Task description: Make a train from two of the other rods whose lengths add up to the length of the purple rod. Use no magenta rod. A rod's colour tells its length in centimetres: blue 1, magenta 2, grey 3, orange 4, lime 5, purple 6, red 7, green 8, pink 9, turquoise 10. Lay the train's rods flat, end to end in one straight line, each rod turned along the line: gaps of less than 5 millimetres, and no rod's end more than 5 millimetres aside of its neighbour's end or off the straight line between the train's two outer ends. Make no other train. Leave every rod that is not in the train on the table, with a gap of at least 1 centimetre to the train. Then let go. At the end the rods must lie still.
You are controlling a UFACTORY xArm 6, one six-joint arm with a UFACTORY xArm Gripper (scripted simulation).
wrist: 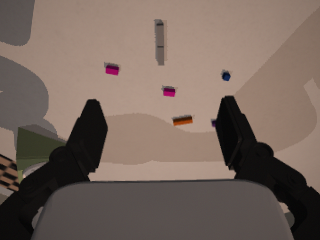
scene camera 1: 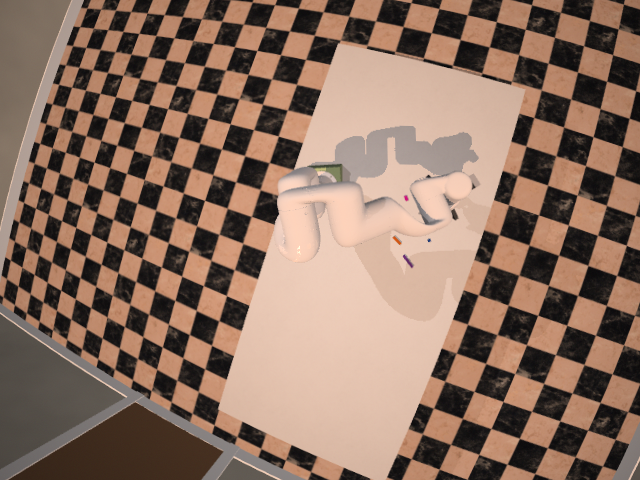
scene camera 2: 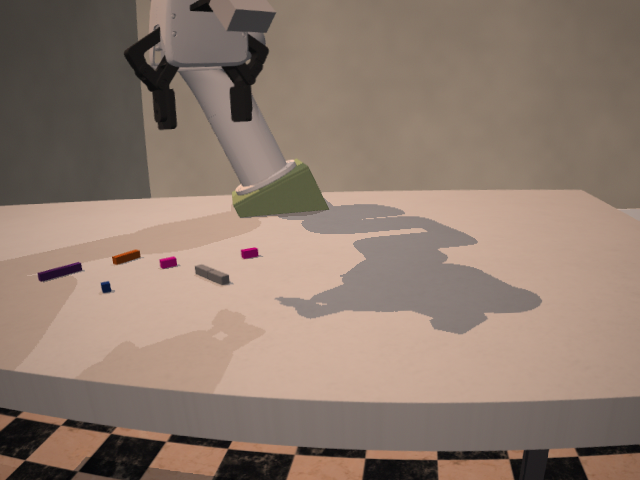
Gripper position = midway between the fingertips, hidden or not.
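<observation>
You'd find my gripper [scene camera 2: 206, 125] on the scene camera, and the wrist view has the gripper in it too [wrist: 160, 112].
</observation>
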